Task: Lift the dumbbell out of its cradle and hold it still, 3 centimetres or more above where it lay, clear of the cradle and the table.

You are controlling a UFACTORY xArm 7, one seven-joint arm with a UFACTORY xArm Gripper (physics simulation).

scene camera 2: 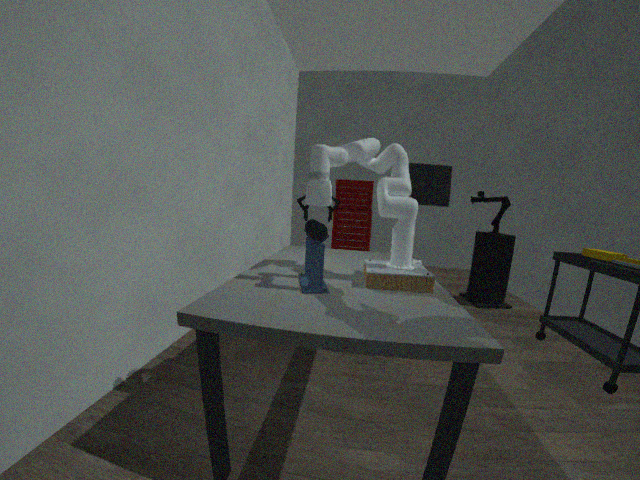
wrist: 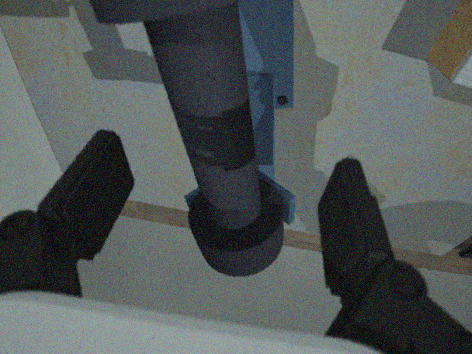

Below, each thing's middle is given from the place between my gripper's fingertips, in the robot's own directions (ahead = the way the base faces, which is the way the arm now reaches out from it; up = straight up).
Scene:
The dark dumbbell (wrist: 236,219) lies 30 mm below my hand, 10 mm to the left of it and 10 mm ahead of it. Round my hand: blue cradle (scene camera 2: 312,282): 150 mm below, 10 mm to the left, 10 mm ahead.

